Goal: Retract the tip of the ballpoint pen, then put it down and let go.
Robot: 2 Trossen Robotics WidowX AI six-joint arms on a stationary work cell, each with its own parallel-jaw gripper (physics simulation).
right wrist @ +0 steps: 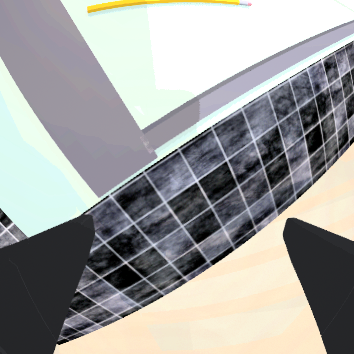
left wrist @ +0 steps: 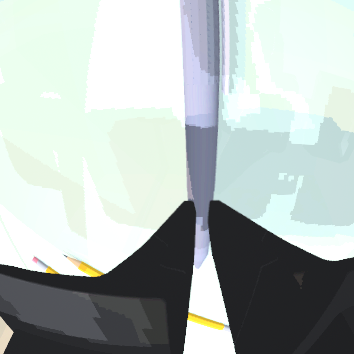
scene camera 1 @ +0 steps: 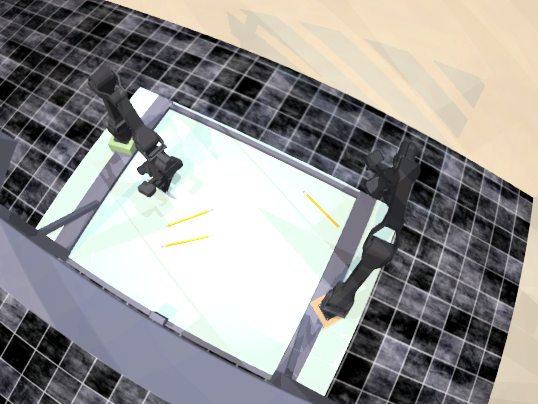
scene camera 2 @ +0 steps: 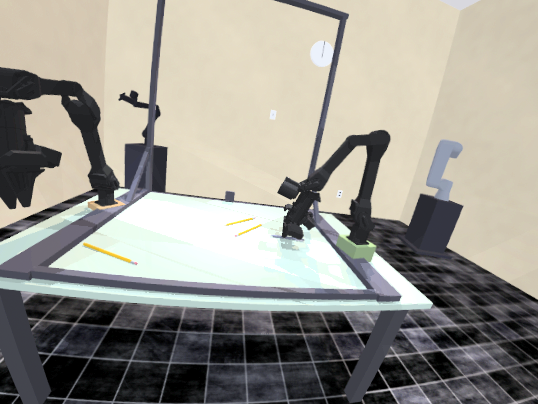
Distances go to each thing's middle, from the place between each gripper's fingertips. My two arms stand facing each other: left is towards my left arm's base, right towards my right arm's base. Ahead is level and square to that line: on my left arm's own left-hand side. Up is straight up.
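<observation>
My right hand is 590 mm to the right of the ballpoint pen (left wrist: 199, 33), and it's also 460 mm past it and 150 mm above it.
As for my left hand, that's 2 cm to the right of the ballpoint pen.
</observation>
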